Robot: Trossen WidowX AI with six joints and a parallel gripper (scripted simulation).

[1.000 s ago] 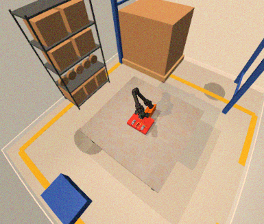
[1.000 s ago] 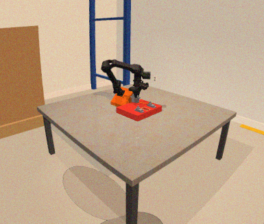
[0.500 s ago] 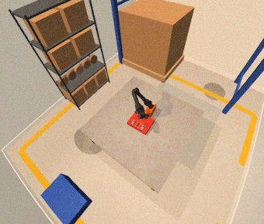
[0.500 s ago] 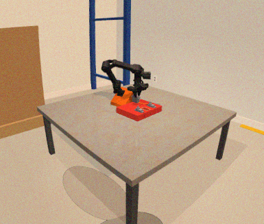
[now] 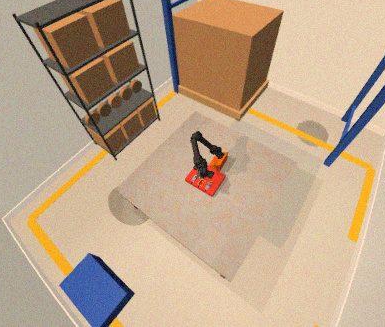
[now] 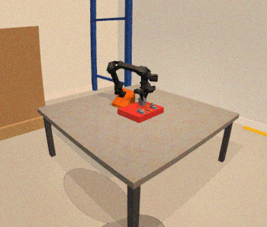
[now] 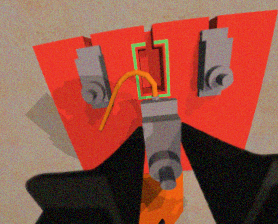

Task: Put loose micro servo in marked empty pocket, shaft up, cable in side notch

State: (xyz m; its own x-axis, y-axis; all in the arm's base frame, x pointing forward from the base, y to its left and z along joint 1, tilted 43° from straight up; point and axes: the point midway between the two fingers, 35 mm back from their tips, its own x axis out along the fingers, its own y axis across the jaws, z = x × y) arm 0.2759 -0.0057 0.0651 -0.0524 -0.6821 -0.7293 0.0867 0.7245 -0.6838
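Now: gripper tip 10 cm above the red robot deck, 7 cm past it and 1 cm to the right of it.
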